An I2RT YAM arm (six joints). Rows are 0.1 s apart.
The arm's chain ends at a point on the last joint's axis. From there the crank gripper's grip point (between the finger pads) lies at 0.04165 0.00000 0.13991 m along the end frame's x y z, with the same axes.
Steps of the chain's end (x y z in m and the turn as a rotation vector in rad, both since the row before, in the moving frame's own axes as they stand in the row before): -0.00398, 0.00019, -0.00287, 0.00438, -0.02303, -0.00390; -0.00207, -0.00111, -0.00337, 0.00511, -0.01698, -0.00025; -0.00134, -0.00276, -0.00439, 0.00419, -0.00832, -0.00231; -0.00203, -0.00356, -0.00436, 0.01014, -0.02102, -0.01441; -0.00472, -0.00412, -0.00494, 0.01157, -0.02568, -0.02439; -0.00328, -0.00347, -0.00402, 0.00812, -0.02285, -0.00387; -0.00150, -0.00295, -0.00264, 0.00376, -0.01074, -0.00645; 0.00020, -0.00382, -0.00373, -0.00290, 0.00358, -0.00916
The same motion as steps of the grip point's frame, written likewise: -0.00721, -0.00058, -0.00195, 0.00438, -0.02303, -0.00390; -0.00445, -0.00184, -0.00268, 0.00511, -0.01698, -0.00025; -0.00251, -0.00344, -0.00405, 0.00419, -0.00832, -0.00231; -0.00499, -0.00556, -0.00353, 0.01014, -0.02102, -0.01441; -0.00836, -0.00672, -0.00393, 0.01157, -0.02568, -0.02439; -0.00649, -0.00476, -0.00311, 0.00812, -0.02285, -0.00387; -0.00301, -0.00374, -0.00220, 0.00376, -0.01074, -0.00645; 0.00070, -0.00380, -0.00388, -0.00290, 0.00358, -0.00916
